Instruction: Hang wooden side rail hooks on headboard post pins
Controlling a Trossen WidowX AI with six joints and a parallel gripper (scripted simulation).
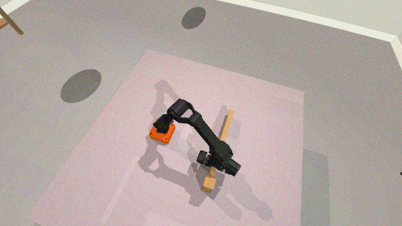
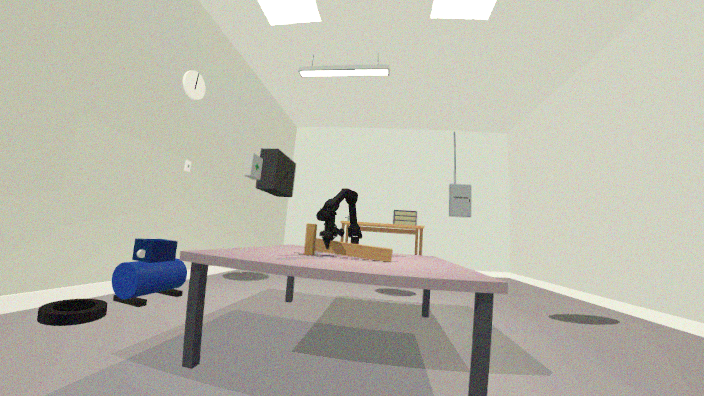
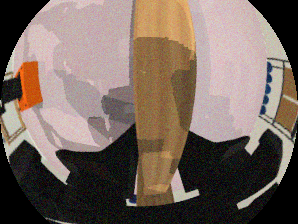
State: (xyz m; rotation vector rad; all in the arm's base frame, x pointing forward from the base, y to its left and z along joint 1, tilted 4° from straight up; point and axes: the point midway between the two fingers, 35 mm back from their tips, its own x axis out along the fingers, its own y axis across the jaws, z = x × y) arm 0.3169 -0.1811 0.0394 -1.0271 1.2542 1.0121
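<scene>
Now: gripper tip 20 mm past the headboard post, 100 mm to the left of it and 40 mm below it.
</scene>
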